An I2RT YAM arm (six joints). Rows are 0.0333 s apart.
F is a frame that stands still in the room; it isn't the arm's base.
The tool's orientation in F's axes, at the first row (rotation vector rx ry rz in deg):
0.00 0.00 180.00
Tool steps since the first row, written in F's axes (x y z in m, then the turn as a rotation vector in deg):
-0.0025 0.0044 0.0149 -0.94 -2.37 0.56
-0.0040 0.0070 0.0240 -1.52 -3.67 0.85
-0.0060 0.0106 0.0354 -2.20 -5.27 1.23
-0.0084 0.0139 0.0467 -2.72 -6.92 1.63
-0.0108 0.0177 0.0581 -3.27 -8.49 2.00
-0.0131 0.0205 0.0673 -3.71 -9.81 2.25
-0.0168 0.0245 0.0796 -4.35 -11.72 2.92
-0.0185 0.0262 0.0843 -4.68 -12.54 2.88
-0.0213 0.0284 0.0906 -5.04 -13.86 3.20
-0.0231 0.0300 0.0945 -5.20 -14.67 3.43
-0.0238 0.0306 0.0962 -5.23 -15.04 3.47
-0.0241 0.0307 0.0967 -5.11 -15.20 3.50
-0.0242 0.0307 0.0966 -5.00 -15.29 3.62
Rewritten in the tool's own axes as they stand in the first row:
0.0025 -0.0044 0.0149 0.94 2.37 0.56
0.0040 -0.0070 0.0240 1.52 3.67 0.85
0.0060 -0.0106 0.0354 2.20 5.27 1.23
0.0084 -0.0139 0.0467 2.72 6.92 1.63
0.0108 -0.0177 0.0581 3.27 8.49 2.00
0.0131 -0.0205 0.0673 3.71 9.81 2.25
0.0168 -0.0245 0.0796 4.35 11.72 2.92
0.0185 -0.0262 0.0843 4.68 12.54 2.88
0.0213 -0.0284 0.0906 5.04 13.86 3.20
0.0231 -0.0300 0.0945 5.20 14.67 3.43
0.0238 -0.0306 0.0962 5.23 15.04 3.47
0.0241 -0.0307 0.0967 5.11 15.20 3.50
0.0242 -0.0307 0.0966 5.00 15.29 3.62

